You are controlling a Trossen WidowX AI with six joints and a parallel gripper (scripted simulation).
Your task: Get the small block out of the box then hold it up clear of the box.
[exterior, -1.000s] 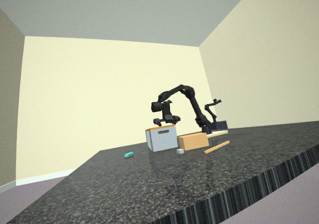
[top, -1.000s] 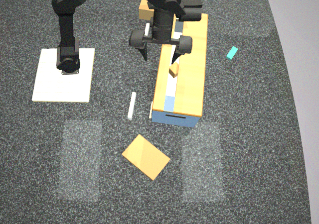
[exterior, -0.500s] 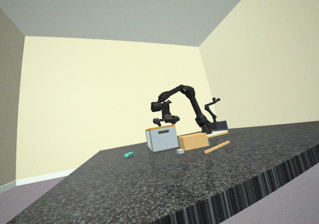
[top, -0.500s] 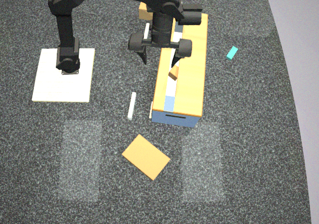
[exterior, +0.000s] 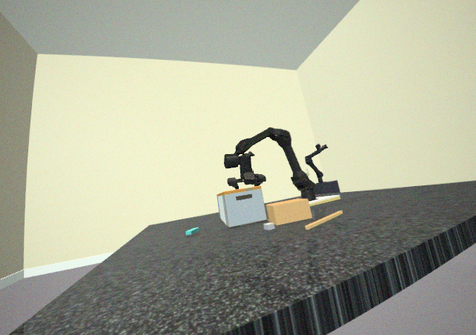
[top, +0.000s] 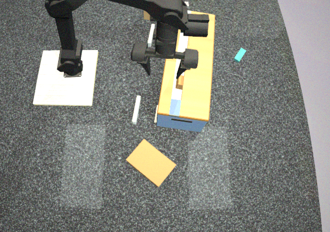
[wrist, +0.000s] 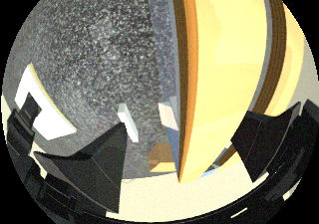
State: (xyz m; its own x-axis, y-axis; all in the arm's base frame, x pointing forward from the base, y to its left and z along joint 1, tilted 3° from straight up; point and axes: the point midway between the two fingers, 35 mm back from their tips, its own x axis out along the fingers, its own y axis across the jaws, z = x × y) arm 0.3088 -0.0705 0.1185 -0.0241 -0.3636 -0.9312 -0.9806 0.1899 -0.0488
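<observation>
The small block lies 60 mm ahead of my gripper tip and 20 mm to the right of it. From my gripper tip the other things lie so: wooden stick (460 mm to the left, 90 mm below, 10 mm behind); then long box (50 mm to the left, 40 mm ahead, 30 mm below); then teal block (300 mm ahead, 130 mm to the left, 90 mm below).
</observation>
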